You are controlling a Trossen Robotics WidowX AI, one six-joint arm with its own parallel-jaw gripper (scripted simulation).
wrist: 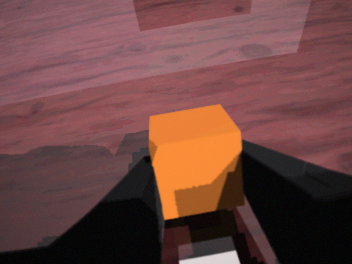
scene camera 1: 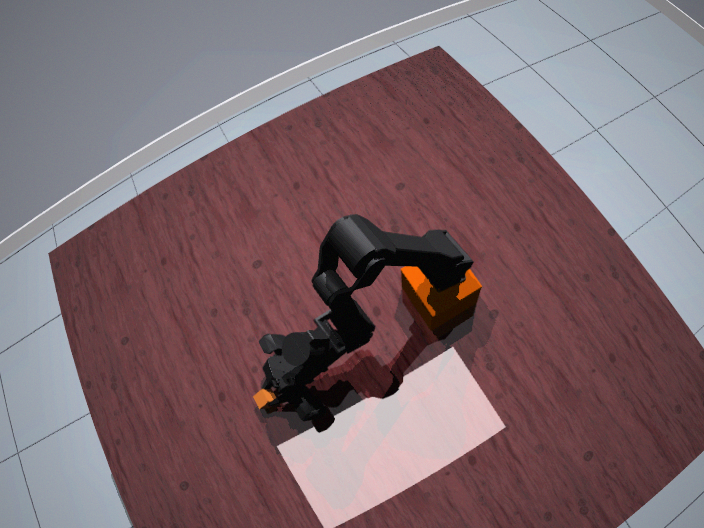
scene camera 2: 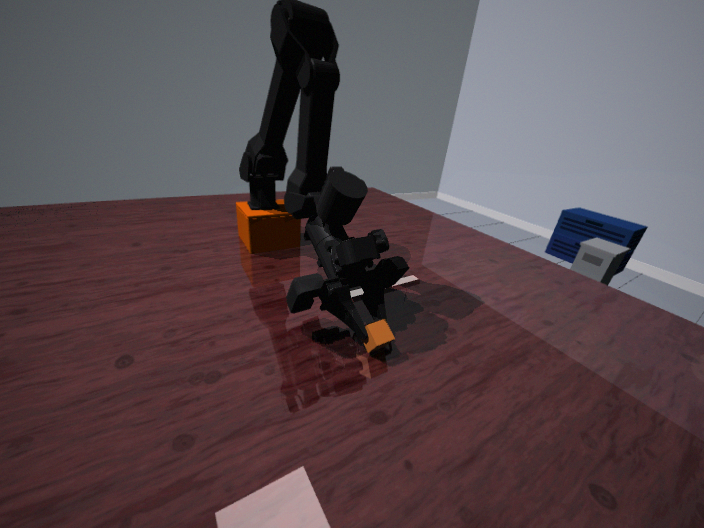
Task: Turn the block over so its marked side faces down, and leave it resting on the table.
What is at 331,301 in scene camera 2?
My gripper.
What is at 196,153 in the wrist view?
An orange block.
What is my gripper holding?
An orange block.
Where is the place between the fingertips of my gripper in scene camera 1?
265,398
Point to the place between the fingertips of my gripper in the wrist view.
194,158
